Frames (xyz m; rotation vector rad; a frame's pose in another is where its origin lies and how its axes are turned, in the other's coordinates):
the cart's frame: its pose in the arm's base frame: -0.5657 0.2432 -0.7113 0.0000 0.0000 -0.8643
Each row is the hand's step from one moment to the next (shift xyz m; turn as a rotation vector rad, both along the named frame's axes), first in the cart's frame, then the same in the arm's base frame.
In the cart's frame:
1: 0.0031 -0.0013 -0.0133 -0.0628 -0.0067 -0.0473
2: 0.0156 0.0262 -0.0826 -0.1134 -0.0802 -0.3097
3: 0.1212 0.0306 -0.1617 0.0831 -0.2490 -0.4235
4: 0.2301 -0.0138 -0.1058 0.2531 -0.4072 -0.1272
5: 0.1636 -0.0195 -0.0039 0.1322 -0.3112 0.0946
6: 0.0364 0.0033 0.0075 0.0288 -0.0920 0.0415
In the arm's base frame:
1: 0.0010 -0.0032 -0.0133 -0.0459 0.0434 -0.0473
2: 0.0301 0.0051 -0.0826 -0.1346 0.0342 -0.3097
3: 0.1020 -0.0723 -0.1617 -0.1355 -0.2249 -0.4235
4: 0.1389 -0.1840 -0.1058 -0.1454 -0.4569 -0.1272
5: 0.0914 -0.1371 -0.0039 -0.1509 -0.3026 0.0946
6: 0.0261 -0.0255 0.0075 -0.0513 -0.0816 0.0415

